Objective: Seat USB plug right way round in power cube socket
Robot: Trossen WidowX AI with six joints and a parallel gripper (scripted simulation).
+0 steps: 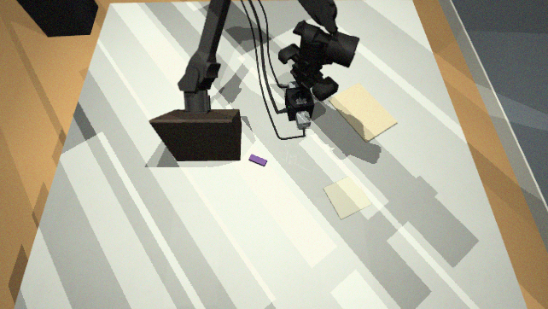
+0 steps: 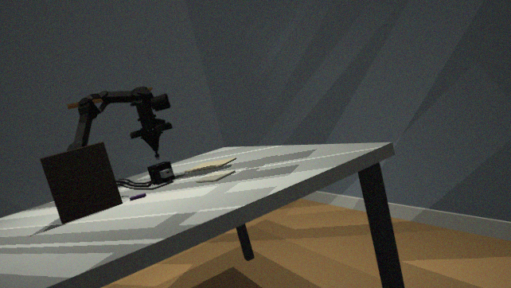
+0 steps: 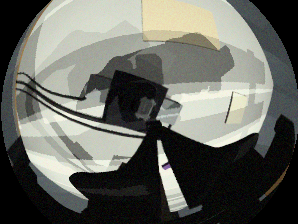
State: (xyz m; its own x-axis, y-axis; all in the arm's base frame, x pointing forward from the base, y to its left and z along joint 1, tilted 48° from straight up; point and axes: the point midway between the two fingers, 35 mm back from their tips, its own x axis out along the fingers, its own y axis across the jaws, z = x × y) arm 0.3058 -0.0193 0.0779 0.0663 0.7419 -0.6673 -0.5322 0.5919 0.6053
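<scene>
Right now my gripper tip is 2 cm above the USB plug. Round my gripper tip: small purple stick (15 cm behind, 15 cm to the right, 13 cm below).
</scene>
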